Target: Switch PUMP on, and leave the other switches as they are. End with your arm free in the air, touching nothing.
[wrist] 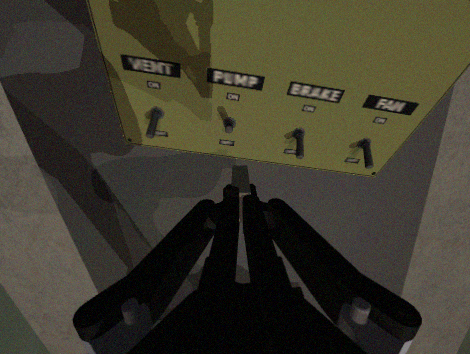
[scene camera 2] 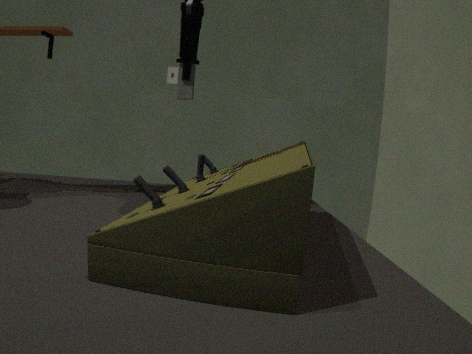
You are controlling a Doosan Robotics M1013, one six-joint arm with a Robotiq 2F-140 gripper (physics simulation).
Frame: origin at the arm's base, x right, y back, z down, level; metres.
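Seen in the pictures: gripper, between the fingertips: (wrist: 239, 177) (scene camera 2: 185, 99).
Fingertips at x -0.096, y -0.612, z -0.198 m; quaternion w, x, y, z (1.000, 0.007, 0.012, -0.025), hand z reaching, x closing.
Note:
Pixels of each thing's top centre, then the offset from my fingertips to it.
- VENT lever, centre of its top: (wrist: 148, 126) (scene camera 2: 208, 153) dx -0.135, dy -0.036, dz +0.109 m
- BRAKE lever, centre of its top: (scene camera 2: 175, 166) (wrist: 303, 148) dx +0.104, dy -0.010, dz +0.109 m
- FAN lever, centre of its top: (scene camera 2: 148, 176) (wrist: 374, 158) dx +0.223, dy +0.002, dz +0.109 m
A sloped yellow switch panel (scene camera 2: 240, 230) (wrist: 310, 40) stands on the floor. Its PUMP lever (scene camera 2: 201, 168) (wrist: 229, 125) stands nearly vertical in the scene view, tilted to the ON side, unlike the others. The VENT lever (scene camera 2: 210, 164) (wrist: 154, 123), BRAKE lever (scene camera 2: 175, 179) (wrist: 300, 144) and FAN lever (scene camera 2: 148, 192) (wrist: 368, 154) lean towards the panel's low edge, the OFF side. My gripper (scene camera 2: 186, 94) (wrist: 239, 177) is shut and empty. It hangs in the air well above the levers, touching nothing.
A green wall (scene camera 2: 280, 65) rises behind the panel, with a small white wall plate (scene camera 2: 172, 75) on it. A brown shelf (scene camera 2: 35, 31) with a black bracket is at the upper left. A paler wall (scene camera 2: 430, 125) stands at the right.

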